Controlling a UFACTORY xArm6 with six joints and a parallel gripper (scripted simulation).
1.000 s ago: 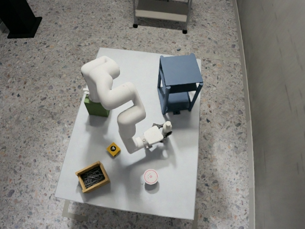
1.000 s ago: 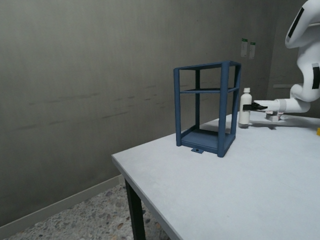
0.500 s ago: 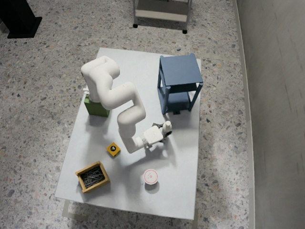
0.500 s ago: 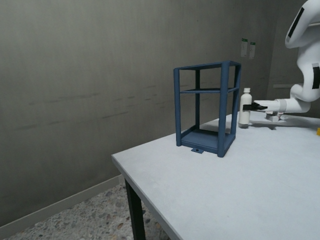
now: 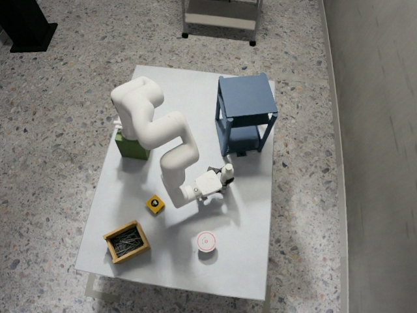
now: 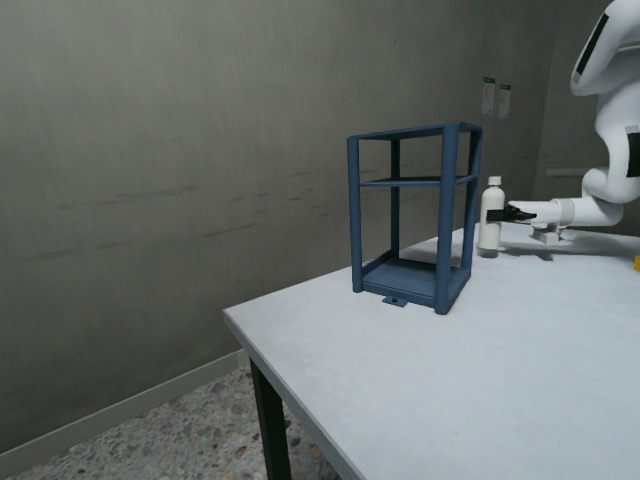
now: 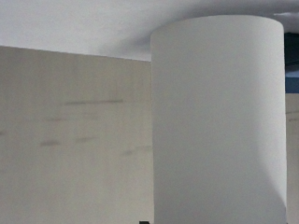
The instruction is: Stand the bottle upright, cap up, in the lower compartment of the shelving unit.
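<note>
The blue shelving unit is 30 cm to the left of my hand, 7 cm ahead of it and 4 cm above it. From my hand the other things lie so: white round container: 30 cm to the right, 11 cm below, 9 cm behind.
</note>
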